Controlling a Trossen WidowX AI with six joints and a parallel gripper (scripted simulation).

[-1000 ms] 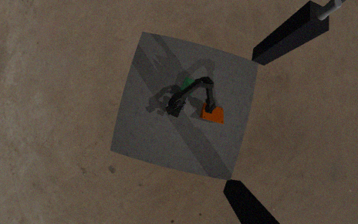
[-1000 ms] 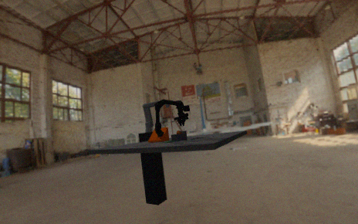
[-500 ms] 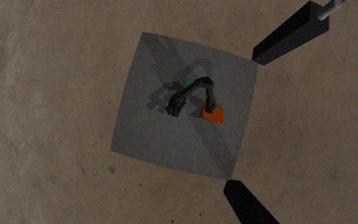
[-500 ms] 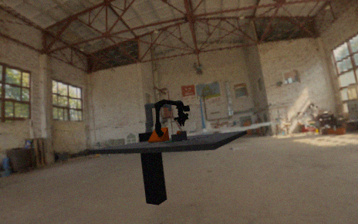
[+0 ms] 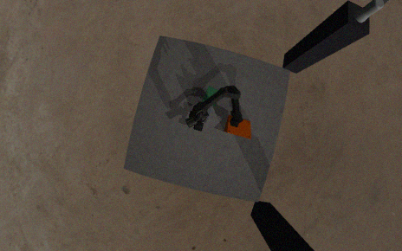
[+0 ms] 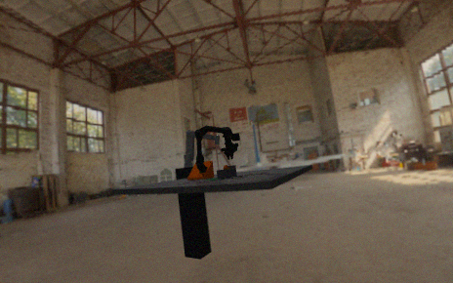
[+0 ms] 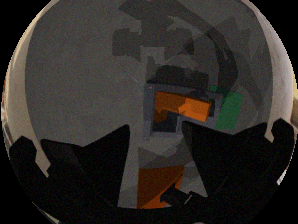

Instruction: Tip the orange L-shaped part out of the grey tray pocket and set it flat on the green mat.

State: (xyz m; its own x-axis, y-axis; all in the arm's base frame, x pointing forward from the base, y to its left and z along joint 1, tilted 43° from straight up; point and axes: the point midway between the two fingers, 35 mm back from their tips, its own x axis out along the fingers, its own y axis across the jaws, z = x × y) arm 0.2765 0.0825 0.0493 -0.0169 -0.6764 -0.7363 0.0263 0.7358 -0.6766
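The orange L-shaped part lies 20 mm behind my gripper tip, 40 mm to the right of it and 100 mm below it. The rest, counted from my gripper tip: green mat 50 mm behind, 210 mm to the right, 160 mm below.
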